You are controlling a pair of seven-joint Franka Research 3 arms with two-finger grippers.
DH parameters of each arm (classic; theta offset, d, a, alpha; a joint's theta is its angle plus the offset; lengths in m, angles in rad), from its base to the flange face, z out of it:
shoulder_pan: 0 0.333 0 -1.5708
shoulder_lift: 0 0 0 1.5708
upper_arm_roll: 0 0.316 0.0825 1.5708
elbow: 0 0 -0.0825 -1.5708
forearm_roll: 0 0.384 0 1.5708
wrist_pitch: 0 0 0.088 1.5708
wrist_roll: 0 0.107 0 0
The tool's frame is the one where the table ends.
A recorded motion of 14 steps. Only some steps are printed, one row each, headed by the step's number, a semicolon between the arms.
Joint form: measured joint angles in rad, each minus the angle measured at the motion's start. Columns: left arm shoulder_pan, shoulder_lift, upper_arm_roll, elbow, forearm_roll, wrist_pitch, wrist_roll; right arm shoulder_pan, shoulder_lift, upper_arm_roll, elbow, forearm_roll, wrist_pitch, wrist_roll.
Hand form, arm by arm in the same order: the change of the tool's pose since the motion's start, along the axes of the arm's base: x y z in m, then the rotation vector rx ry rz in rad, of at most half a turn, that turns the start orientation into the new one. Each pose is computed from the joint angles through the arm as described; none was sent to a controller.
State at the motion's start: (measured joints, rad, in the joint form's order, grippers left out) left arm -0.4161 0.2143 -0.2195 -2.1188 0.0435 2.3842 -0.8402; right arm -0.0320 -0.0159 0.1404 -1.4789 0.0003 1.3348 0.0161
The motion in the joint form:
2: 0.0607 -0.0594 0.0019 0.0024 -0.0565 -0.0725 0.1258; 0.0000 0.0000 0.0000 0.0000 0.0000 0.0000 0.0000
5: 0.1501 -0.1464 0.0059 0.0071 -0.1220 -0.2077 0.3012; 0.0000 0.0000 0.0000 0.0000 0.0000 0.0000 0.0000
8: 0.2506 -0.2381 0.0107 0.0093 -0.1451 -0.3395 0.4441; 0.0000 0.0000 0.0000 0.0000 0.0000 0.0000 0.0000
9: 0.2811 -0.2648 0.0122 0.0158 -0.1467 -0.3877 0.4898; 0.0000 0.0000 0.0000 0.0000 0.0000 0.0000 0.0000
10: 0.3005 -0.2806 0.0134 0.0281 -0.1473 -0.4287 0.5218; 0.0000 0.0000 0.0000 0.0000 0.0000 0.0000 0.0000
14: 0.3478 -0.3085 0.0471 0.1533 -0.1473 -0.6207 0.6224; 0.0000 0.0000 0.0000 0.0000 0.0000 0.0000 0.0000
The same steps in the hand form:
2: 0.0142 0.0326 0.0275 -0.0126 0.0207 -0.0275; 0.0000 0.0000 0.0000 0.0000 0.0000 0.0000
5: 0.0252 0.0827 0.0652 -0.0234 0.0680 -0.0774; 0.0000 0.0000 0.0000 0.0000 0.0000 0.0000
8: 0.0294 0.1392 0.1038 -0.0204 0.0975 -0.1124; 0.0000 0.0000 0.0000 0.0000 0.0000 0.0000
9: 0.0291 0.1561 0.1166 -0.0166 0.1088 -0.1288; 0.0000 0.0000 0.0000 0.0000 0.0000 0.0000
10: 0.0290 0.1666 0.1271 -0.0142 0.1193 -0.1430; 0.0000 0.0000 0.0000 0.0000 0.0000 0.0000
14: 0.0373 0.2047 0.1850 -0.0192 0.1514 -0.1795; 0.0000 0.0000 0.0000 0.0000 0.0000 0.0000

